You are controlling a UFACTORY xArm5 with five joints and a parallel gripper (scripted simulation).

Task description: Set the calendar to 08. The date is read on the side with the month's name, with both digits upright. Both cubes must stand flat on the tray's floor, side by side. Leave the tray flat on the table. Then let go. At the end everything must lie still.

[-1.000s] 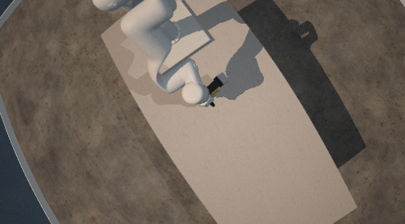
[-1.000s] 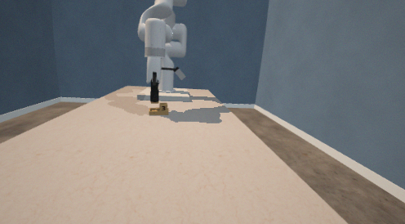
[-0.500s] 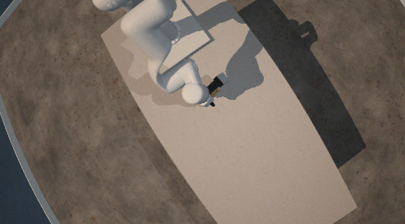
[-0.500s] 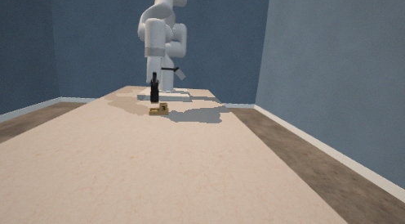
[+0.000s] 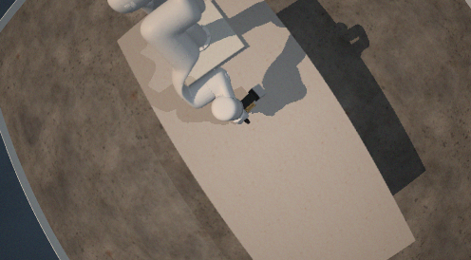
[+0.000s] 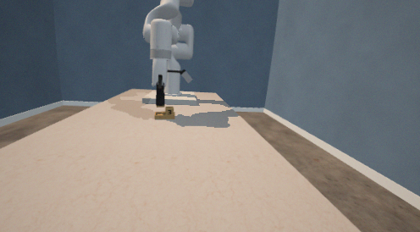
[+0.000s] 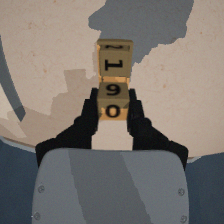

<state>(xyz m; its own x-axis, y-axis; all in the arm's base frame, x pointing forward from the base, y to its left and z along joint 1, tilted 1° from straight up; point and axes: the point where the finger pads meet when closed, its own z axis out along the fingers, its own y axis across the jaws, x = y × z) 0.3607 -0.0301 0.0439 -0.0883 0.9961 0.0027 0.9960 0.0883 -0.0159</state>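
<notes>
My gripper is now 7 cm above the wooden calendar tray and 2 cm to the right of it.
</notes>
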